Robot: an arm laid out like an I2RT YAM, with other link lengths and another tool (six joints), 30 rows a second.
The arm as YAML. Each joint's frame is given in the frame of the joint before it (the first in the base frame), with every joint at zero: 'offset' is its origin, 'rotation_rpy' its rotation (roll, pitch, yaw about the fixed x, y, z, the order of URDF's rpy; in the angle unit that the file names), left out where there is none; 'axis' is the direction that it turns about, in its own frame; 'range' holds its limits. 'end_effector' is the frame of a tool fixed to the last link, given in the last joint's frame.
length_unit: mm
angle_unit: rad
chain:
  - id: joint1
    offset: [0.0, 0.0, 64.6]
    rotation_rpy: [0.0, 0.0, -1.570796]
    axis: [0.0, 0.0, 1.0]
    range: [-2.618, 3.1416]
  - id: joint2
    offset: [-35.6, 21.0, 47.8]
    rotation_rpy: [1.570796, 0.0, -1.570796]
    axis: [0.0, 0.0, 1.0]
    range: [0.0, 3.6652]
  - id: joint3
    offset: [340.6, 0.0, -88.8]
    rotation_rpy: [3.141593, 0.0, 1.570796]
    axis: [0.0, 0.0, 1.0]
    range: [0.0, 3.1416]
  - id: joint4
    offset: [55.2, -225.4, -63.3]
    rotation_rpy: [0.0, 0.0, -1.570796]
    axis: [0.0, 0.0, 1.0]
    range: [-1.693, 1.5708]
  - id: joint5
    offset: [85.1, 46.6, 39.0]
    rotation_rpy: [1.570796, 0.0, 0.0]
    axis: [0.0, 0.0, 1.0]
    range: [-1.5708, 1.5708]
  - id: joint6
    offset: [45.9, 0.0, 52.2]
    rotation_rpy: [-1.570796, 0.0, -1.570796]
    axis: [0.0, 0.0, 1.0]
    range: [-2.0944, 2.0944]
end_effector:
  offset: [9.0, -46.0, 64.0]
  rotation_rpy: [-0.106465, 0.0, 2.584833]
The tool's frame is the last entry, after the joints.
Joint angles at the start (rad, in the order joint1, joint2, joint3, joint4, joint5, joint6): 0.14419 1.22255 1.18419 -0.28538 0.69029 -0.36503
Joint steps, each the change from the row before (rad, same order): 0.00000 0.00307 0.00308 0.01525 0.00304 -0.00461; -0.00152 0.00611 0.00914 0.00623 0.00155 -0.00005; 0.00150 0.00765 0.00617 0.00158 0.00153 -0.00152; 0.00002 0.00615 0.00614 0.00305 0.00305 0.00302; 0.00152 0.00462 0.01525 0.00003 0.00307 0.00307; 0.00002 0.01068 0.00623 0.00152 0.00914 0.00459; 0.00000 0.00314 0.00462 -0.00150 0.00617 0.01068; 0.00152 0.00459 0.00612 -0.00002 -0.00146 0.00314; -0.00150 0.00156 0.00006 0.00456 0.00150 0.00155; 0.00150 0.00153 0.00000 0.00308 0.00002 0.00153; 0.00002 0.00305 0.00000 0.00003 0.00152 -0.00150
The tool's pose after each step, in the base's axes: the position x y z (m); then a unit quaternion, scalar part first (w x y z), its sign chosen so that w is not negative. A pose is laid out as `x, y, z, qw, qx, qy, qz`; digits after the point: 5 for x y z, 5 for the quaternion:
0.28632, -0.06500, 0.38022, 0.07651, 0.68297, -0.41451, 0.59656
0.28882, -0.06518, 0.38295, 0.07521, 0.67963, -0.41613, 0.59941
0.29131, -0.06458, 0.38355, 0.07580, 0.67983, -0.41547, 0.59955
0.29344, -0.06440, 0.38467, 0.07520, 0.67774, -0.41747, 0.60061
0.29540, -0.06382, 0.38912, 0.07218, 0.67372, -0.41959, 0.60402
0.29829, -0.06395, 0.38894, 0.07487, 0.67171, -0.42309, 0.60349
0.29907, -0.06394, 0.38957, 0.07374, 0.66840, -0.42815, 0.60373
0.30087, -0.06301, 0.39052, 0.07133, 0.66805, -0.42847, 0.60418
0.30158, -0.06341, 0.39078, 0.07104, 0.66620, -0.43009, 0.60510
0.30242, -0.06279, 0.39078, 0.06970, 0.66579, -0.43023, 0.60562
0.30314, -0.06285, 0.39002, 0.07154, 0.66660, -0.42985, 0.60478

